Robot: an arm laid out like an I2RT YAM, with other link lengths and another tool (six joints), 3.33 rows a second.
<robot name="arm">
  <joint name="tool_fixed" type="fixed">
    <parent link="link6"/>
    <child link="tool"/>
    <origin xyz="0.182 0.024 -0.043" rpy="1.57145 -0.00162 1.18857"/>
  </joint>
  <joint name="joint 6" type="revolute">
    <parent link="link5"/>
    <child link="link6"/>
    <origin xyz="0.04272 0 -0.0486"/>
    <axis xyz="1 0 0"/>
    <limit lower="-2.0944" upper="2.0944"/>
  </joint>
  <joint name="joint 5" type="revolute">
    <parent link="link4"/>
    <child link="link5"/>
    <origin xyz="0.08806 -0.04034 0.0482"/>
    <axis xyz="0 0 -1"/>
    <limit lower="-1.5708" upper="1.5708"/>
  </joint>
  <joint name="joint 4" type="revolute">
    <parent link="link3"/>
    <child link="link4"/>
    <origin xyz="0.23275 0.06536 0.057"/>
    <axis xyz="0 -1 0"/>
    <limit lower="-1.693" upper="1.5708"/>
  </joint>
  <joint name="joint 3" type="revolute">
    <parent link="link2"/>
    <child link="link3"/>
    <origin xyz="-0.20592 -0.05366 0"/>
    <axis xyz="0 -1 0"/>
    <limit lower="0" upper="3.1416"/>
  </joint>
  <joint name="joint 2" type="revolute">
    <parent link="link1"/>
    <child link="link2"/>
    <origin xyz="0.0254 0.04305 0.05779"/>
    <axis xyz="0 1 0"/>
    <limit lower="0" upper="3.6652"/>
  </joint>
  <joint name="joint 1" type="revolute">
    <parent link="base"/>
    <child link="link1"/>
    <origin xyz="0 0 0.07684"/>
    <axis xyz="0 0 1"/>
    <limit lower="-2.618" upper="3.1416"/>
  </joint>
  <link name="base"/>
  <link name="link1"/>
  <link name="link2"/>
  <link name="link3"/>
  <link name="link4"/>
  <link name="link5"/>
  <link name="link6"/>
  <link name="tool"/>
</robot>
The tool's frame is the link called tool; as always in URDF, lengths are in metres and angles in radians.
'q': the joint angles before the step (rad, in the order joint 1, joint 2, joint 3, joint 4, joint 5, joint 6). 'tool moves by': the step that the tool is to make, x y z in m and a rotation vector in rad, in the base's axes. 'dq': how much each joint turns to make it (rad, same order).
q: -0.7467, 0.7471, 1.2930, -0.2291, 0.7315, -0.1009
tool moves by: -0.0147, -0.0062, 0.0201, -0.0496, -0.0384, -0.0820
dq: -0.0004, 0.0307, 0.0004, 0.1298, 0.0725, -0.0540
